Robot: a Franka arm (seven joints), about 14 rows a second.
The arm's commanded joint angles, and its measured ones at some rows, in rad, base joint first. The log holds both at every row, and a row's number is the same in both.
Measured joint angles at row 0: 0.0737, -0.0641, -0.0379, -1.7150, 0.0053, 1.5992, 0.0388
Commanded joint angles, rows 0 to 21: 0.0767, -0.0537, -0.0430, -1.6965, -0.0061, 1.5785, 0.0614; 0.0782, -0.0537, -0.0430, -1.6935, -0.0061, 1.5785, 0.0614; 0.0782, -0.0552, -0.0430, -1.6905, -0.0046, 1.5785, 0.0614; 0.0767, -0.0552, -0.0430, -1.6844, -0.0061, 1.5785, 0.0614; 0.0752, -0.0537, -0.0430, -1.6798, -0.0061, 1.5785, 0.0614; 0.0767, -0.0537, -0.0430, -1.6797, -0.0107, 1.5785, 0.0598; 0.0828, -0.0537, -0.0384, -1.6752, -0.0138, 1.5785, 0.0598; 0.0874, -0.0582, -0.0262, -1.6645, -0.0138, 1.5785, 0.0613; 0.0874, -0.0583, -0.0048, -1.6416, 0.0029, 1.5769, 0.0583; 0.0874, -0.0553, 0.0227, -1.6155, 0.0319, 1.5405, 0.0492; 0.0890, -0.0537, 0.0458, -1.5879, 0.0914, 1.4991, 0.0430; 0.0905, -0.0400, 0.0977, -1.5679, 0.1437, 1.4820, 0.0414; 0.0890, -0.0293, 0.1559, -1.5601, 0.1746, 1.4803, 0.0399; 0.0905, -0.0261, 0.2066, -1.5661, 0.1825, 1.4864, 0.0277; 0.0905, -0.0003, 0.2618, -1.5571, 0.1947, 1.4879, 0.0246; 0.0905, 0.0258, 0.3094, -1.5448, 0.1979, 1.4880, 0.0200; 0.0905, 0.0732, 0.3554, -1.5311, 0.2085, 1.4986, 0.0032; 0.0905, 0.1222, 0.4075, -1.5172, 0.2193, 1.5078, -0.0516; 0.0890, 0.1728, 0.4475, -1.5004, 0.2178, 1.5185, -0.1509; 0.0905, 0.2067, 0.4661, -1.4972, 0.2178, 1.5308, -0.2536; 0.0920, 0.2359, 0.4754, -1.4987, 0.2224, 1.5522, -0.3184; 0.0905, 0.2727, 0.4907, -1.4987, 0.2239, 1.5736, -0.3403
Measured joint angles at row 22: 0.0990, 0.1743, 0.4711, -1.5620, 0.1993, 1.5666, -0.2278
